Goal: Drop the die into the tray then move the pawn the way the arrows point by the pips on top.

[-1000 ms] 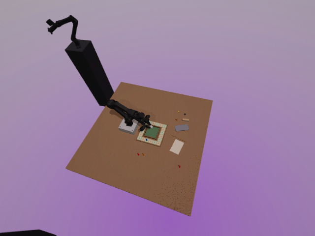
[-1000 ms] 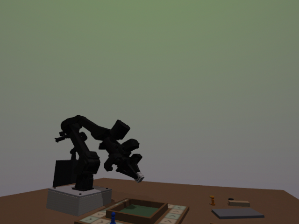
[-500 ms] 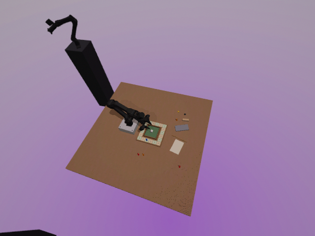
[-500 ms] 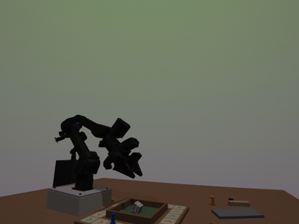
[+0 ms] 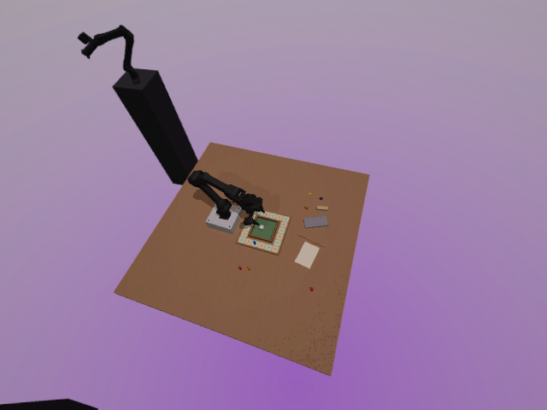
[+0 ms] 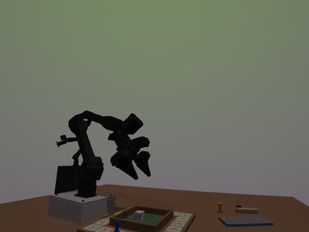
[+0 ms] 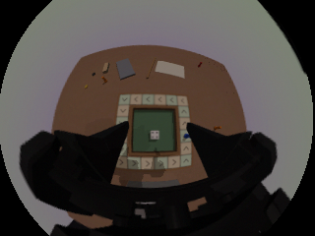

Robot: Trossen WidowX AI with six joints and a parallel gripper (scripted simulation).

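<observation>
Now: the blue pawn 3 cm behind my gripper tip, 11 cm to the right of it and 12 cm below it. Round my gripper tip: thin stick: 31 cm ahead, 1 cm to the right, 14 cm below; then white die: 2 cm behind, 12 cm below; then green dice tray: 14 cm below.
</observation>
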